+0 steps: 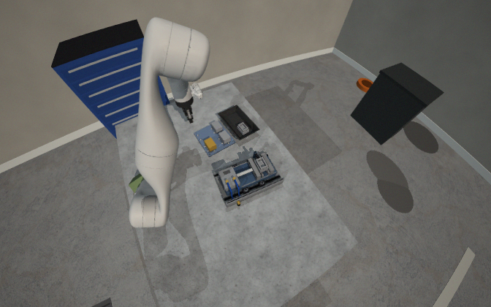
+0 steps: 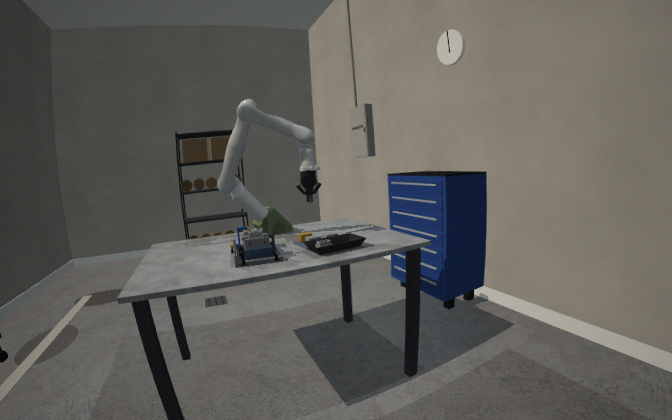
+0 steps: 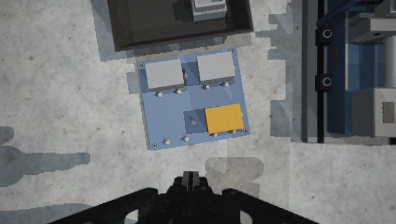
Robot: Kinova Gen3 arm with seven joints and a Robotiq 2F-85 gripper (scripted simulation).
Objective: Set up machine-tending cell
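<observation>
The brass blank is 4 cm ahead of my hand, 7 cm to the right of it and 17 cm below it. From my hand the other things lie so: white rod: 7 cm ahead, 33 cm to the right, 12 cm below; then vise: 9 cm ahead, 33 cm to the right, 16 cm below.
</observation>
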